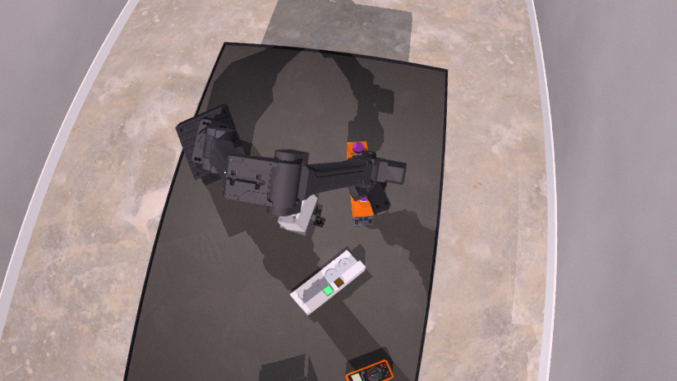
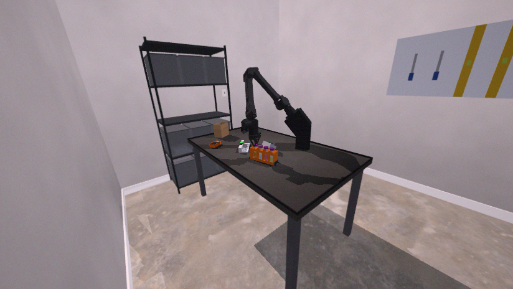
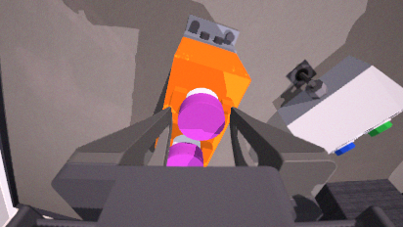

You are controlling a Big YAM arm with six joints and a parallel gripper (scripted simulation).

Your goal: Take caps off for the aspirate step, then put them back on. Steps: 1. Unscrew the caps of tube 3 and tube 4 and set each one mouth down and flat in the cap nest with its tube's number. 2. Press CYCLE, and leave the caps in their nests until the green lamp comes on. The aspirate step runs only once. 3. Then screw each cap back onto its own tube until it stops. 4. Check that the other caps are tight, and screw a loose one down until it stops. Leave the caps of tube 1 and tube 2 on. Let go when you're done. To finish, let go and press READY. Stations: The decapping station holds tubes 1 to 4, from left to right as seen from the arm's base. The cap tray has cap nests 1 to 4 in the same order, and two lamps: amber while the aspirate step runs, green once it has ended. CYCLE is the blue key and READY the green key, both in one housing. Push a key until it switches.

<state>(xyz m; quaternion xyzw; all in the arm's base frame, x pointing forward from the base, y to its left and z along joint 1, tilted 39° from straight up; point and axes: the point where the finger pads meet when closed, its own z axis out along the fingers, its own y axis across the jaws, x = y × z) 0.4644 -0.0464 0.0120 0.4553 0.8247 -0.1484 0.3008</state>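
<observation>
Now: hand right at the cap. Also, from my hand: green key: 22 cm behind, 5 cm to the right, 5 cm below; then blue key: 21 cm behind, 5 cm below; then key housing: 20 cm behind, 3 cm to the right, 6 cm below.
</observation>
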